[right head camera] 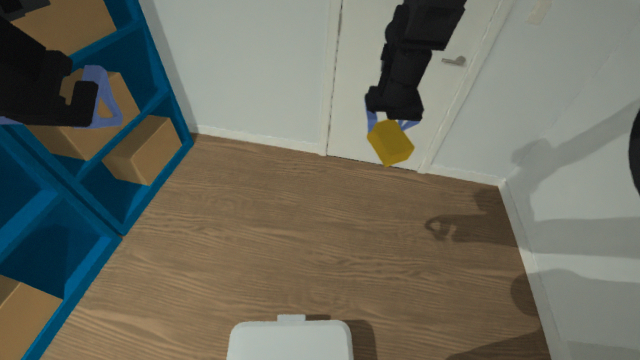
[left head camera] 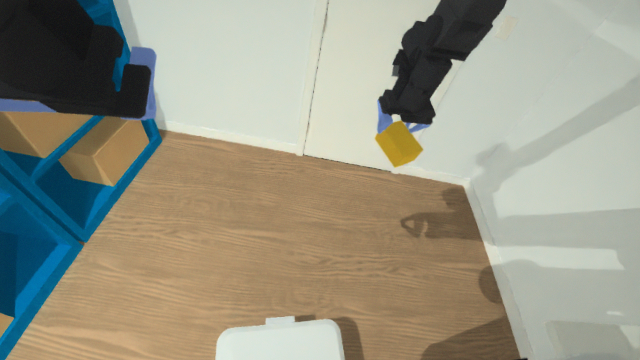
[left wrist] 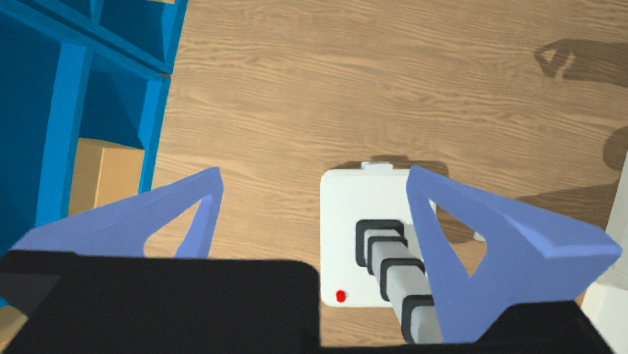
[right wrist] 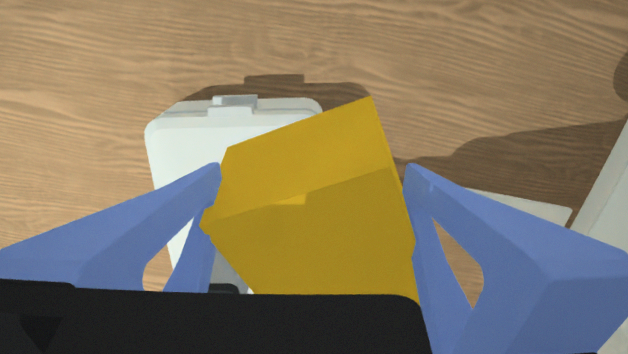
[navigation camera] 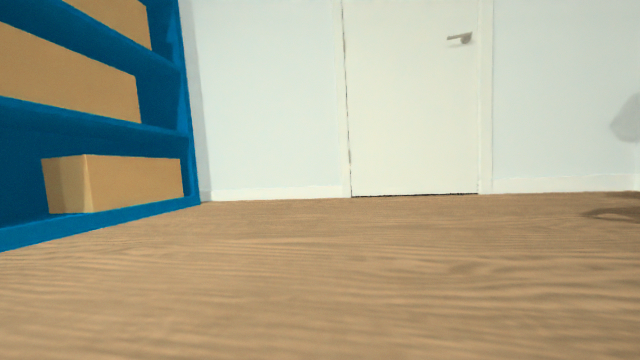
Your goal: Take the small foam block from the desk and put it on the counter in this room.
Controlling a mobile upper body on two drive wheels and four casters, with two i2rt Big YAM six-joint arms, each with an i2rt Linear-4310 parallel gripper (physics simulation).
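Places are measured from the left arm's base along level axes (x ahead, y left, z up), in centimetres.
Pixels of known places: left gripper, fingertip midpoint: [right head camera: 84,119] [left head camera: 108,109] [left wrist: 314,176]; right gripper, fingertip midpoint: [right head camera: 383,131] [left head camera: 391,133] [right wrist: 313,178].
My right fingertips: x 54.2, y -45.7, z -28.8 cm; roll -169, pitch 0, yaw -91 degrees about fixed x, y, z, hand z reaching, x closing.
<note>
Behind a point stands the place of what it marks.
A yellow foam block [left head camera: 398,144] {x 48.8, y -45.1, z -27.5 cm} [right head camera: 390,142] {x 48.9, y -45.9, z -27.5 cm} [right wrist: 315,220] {x 53.9, y -45.7, z -26.4 cm} is held between the blue fingers of my right gripper [right wrist: 313,178] {x 54.2, y -45.7, z -28.8 cm}, up in the air above the floor. It looks tilted between the fingertips in the right wrist view. My left gripper [left wrist: 314,176] {x 35.5, y 0.9, z -12.6 cm} is open and empty, with its fingers wide apart, above the robot's white base [left wrist: 345,210] {x 14.5, y -7.5, z -115.0 cm}. In both head views the left gripper is at the upper left, in front of the blue shelf. The counter does not show for certain in any view.
A blue shelf unit [left head camera: 117,200] {x 115.4, y 80.8, z -140.1 cm} [right head camera: 155,200] {x 115.8, y 80.6, z -140.4 cm} [navigation camera: 150,207] {x 142.1, y 74.9, z -135.8 cm} with brown boxes [left head camera: 107,152] {x 130.3, y 79.6, z -111.3 cm} [navigation camera: 132,182] {x 137.0, y 78.1, z -120.6 cm} stands at the left. A closed white door [navigation camera: 410,100] {x 152.9, y -85.6, z -79.4 cm} [right head camera: 370,135] is in the far wall. Another wall [left head camera: 560,185] {x 74.0, y -176.9, z -72.4 cm} runs along the right, with arm shadows on it.
</note>
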